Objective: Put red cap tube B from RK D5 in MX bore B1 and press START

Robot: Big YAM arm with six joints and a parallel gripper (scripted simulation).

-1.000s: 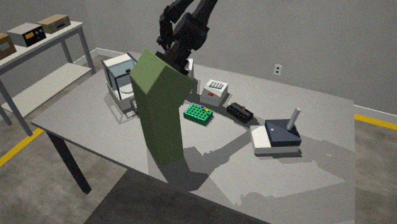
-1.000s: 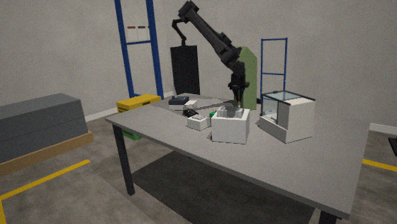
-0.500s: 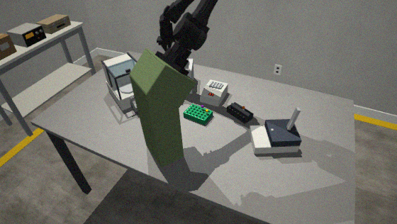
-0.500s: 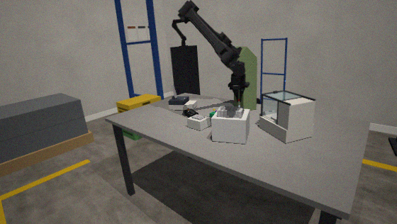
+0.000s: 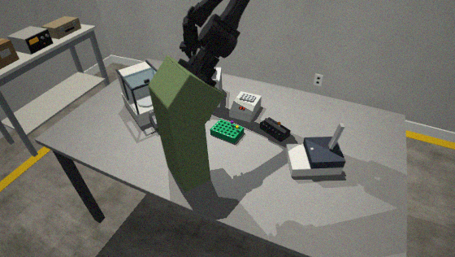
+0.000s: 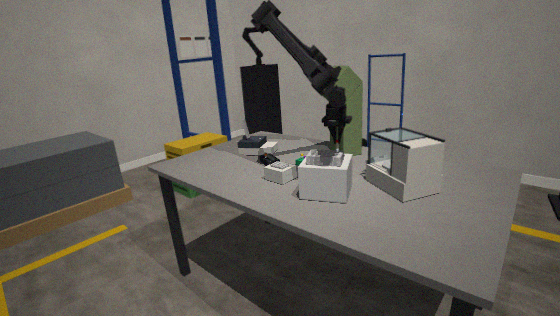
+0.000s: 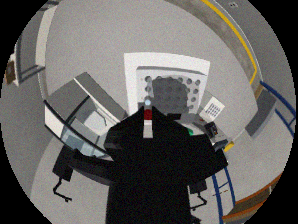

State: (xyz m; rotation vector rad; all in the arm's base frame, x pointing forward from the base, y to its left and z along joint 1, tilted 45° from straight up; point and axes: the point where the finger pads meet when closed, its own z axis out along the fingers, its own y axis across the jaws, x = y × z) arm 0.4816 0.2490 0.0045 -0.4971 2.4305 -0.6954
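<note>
The tube B is 2 cm below my hand. The rest, counted from my hand: green start key 15 cm behind, 8 cm to the right, 14 cm below; dry block DB 6 cm behind, 29 cm to the right, 18 cm below; grey shaking block 2 cm ahead, 4 cm to the right, 6 cm below.
</note>
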